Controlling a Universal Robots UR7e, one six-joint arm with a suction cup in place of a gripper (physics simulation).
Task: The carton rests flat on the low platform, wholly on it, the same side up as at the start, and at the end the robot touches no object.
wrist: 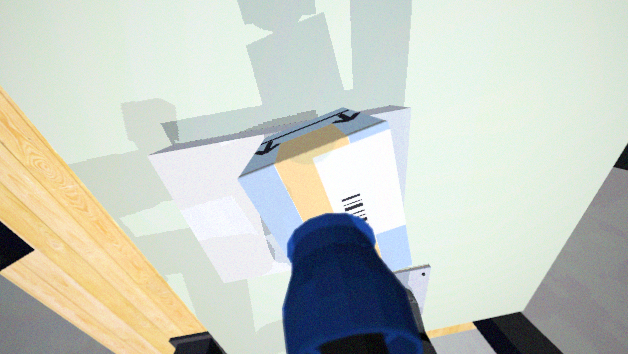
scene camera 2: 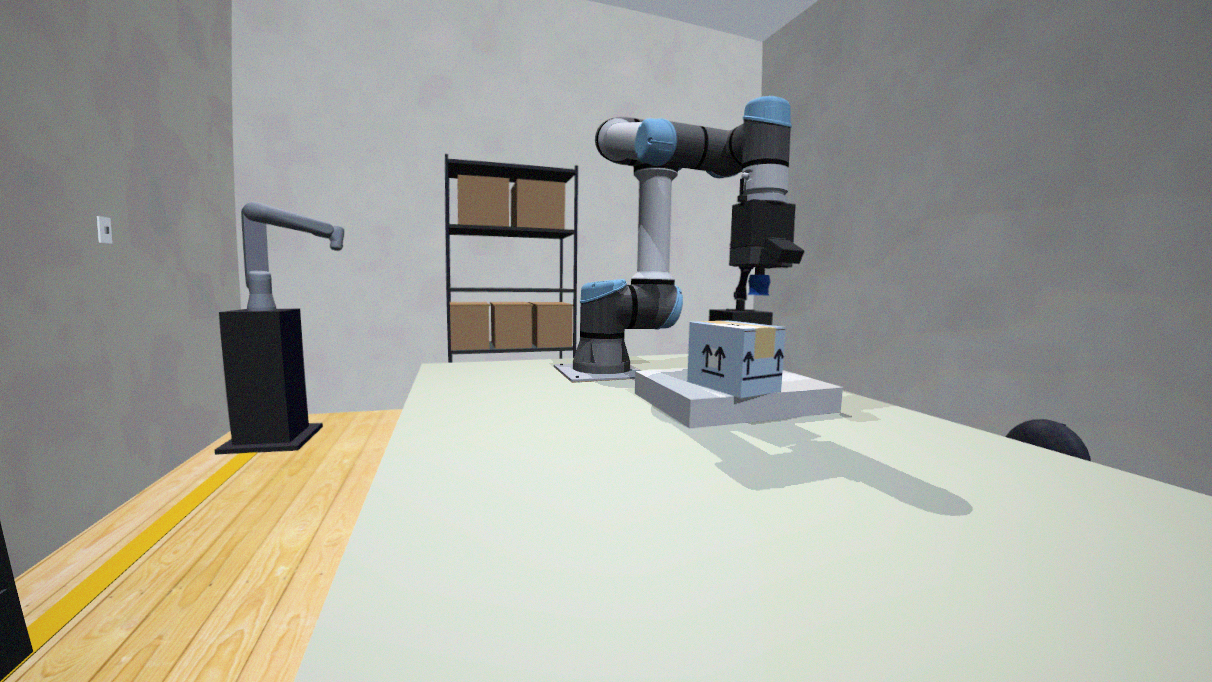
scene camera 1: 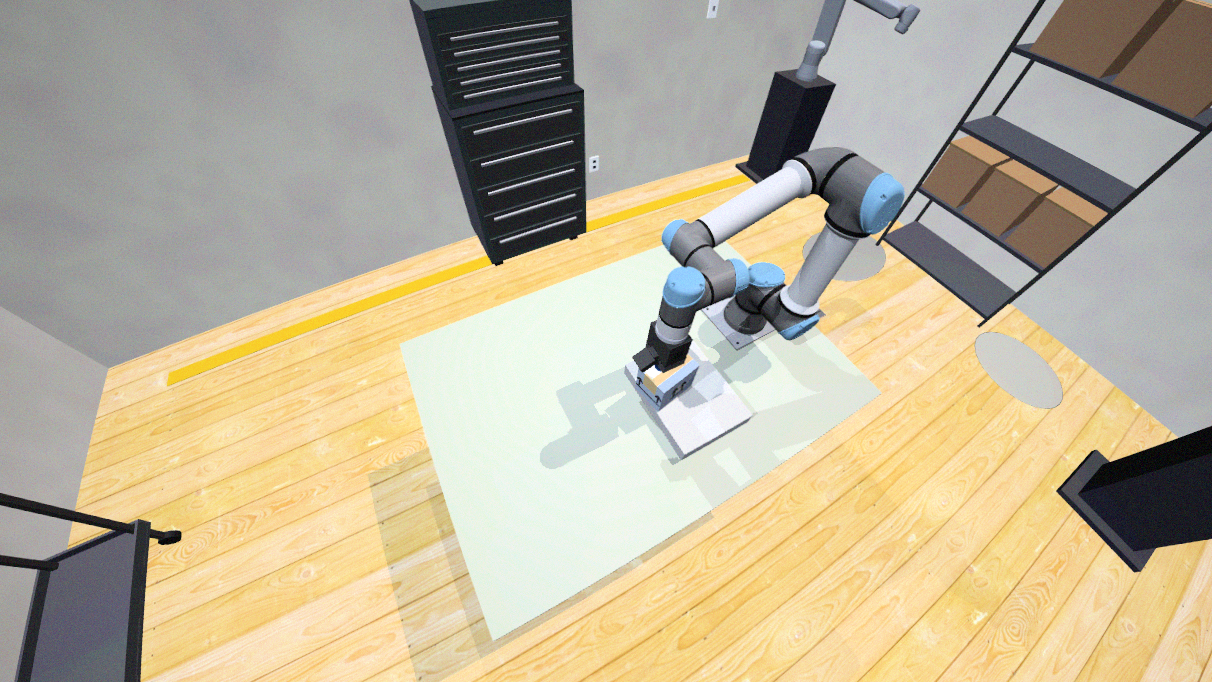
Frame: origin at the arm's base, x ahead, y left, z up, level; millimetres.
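Seen in the pictures: hand, its tool point: (wrist: pixel 331 249) (scene camera 2: pixel 758 294); arm's base, origin of its link: (scene camera 2: pixel 601 368) (scene camera 1: pixel 744 317).
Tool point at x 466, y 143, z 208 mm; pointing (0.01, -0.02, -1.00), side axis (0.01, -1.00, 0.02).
Pixels of each thing's top centre, then the offset from my tool point to it. Level surfaces: height alone.
- light blue carton, centre of its top: (wrist: pixel 341 230) (scene camera 2: pixel 735 324) (scene camera 1: pixel 669 366) 42 mm back, 14 mm right, 53 mm down
- low grey-white platform, centre of its top: (wrist: pixel 300 211) (scene camera 2: pixel 733 378) (scene camera 1: pixel 687 389) 101 mm back, 25 mm left, 167 mm down
- pale green surface, height of its surface: 215 mm down
The light blue carton (scene camera 1: pixel 678 387) (scene camera 2: pixel 733 364) (wrist: pixel 370 170) has orange tape and a white barcode label on top. It sits upright on the low grey-white platform (scene camera 1: pixel 703 419) (scene camera 2: pixel 762 408) (wrist: pixel 190 175), its side arrows pointing up. It looks flat and stands turned relative to the platform. In scene camera 2 and the wrist view, one lower corner appears to reach slightly past the platform's edge. My gripper's blue suction cup (scene camera 2: pixel 758 286) (wrist: pixel 332 225) is off and hangs above the carton's top, with a visible gap in scene camera 2. In scene camera 1 the wrist largely hides the cup.
The platform stands on a pale green surface (scene camera 1: pixel 525 508) (scene camera 2: pixel 593 551) beside my arm's base plate (scene camera 1: pixel 739 341). A black drawer cabinet (scene camera 1: pixel 529 169), a shelf rack with brown boxes (scene camera 2: pixel 511 229) and a second small arm on a black pedestal (scene camera 2: pixel 262 373) stand farther off.
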